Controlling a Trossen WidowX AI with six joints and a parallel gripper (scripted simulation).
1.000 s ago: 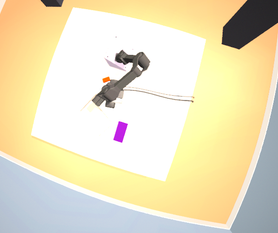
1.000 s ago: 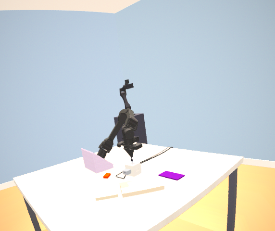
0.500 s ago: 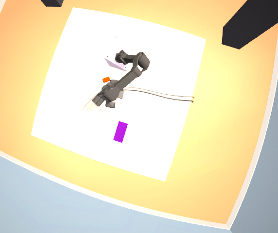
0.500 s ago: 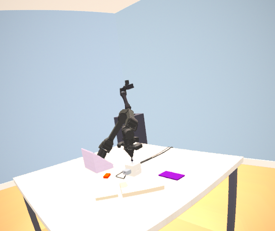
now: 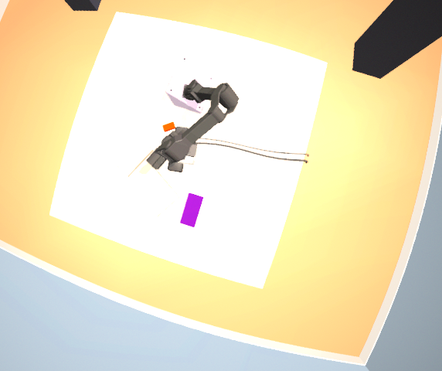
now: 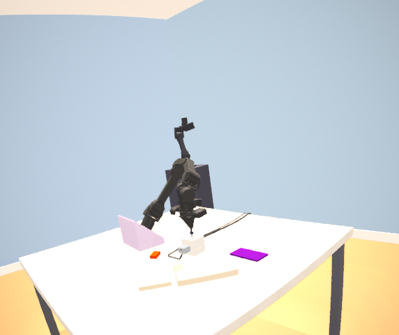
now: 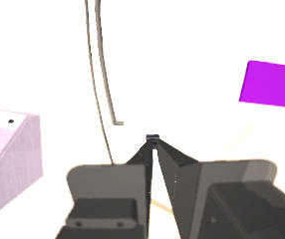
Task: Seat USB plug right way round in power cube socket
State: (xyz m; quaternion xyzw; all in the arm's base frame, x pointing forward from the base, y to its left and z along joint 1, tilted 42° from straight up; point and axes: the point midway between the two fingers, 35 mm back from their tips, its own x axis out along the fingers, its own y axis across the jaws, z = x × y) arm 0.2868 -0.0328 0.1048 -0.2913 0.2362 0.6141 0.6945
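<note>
My gripper tip is now 20 mm above the dark USB plug. Round my gripper tip: orange block: 130 mm behind, 140 mm to the right, 110 mm below; purple card: 270 mm ahead, 70 mm to the left, 110 mm below.
</note>
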